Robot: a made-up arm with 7 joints. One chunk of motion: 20 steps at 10 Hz.
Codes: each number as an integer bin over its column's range. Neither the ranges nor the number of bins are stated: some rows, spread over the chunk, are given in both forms.
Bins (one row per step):
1: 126 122 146 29 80 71
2: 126 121 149 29 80 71
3: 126 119 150 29 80 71
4: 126 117 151 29 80 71
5: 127 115 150 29 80 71
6: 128 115 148 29 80 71
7: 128 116 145 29 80 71
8: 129 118 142 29 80 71
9: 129 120 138 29 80 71
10: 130 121 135 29 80 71
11: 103 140 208 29 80 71
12: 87 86 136 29 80 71
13: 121 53 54 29 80 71
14: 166 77 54 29 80 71
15: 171 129 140 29 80 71
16: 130 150 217 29 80 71
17: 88 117 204 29 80 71
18: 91 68 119 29 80 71
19: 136 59 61 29 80 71
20: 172 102 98 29 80 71
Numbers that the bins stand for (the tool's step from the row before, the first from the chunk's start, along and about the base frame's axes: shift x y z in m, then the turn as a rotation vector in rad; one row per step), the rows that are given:
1: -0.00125 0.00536 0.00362 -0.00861 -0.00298 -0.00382
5: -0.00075 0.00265 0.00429 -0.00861 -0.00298 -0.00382
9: 0.00025 0.00459 0.00227 -0.00861 -0.00298 -0.00382
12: -0.02067 -0.00861 0.00193 -0.00861 -0.00298 -0.00382
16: 0.00075 0.01624 0.01559 -0.00861 -0.00298 -0.00382
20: 0.02166 -0.00240 -0.00447 -0.00861 -0.00298 -0.00382
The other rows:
2: -0.00125 0.00498 0.00413 -0.00861 -0.00298 -0.00382
3: -0.00125 0.00420 0.00429 -0.00861 -0.00298 -0.00382
4: -0.00125 0.00342 0.00446 -0.00861 -0.00298 -0.00382
6: -0.00025 0.00265 0.00396 -0.00861 -0.00298 -0.00382
7: -0.00025 0.00304 0.00345 -0.00861 -0.00298 -0.00382
8: 0.00025 0.00381 0.00295 -0.00861 -0.00298 -0.00382
10: 0.00075 0.00498 0.00176 -0.00861 -0.00298 -0.00382
11: -0.01270 0.01235 0.01407 -0.00861 -0.00298 -0.00382
13: -0.00374 -0.02142 -0.01189 -0.00861 -0.00298 -0.00382
14: 0.01867 -0.01211 -0.01189 -0.00861 -0.00298 -0.00382
15: 0.02116 0.00808 0.00261 -0.00861 -0.00298 -0.00382
17: -0.02017 0.00342 0.01340 -0.00861 -0.00298 -0.00382
18: -0.01868 -0.01560 -0.00093 -0.00861 -0.00298 -0.00382
19: 0.00373 -0.01909 -0.01071 -0.00861 -0.00298 -0.00382

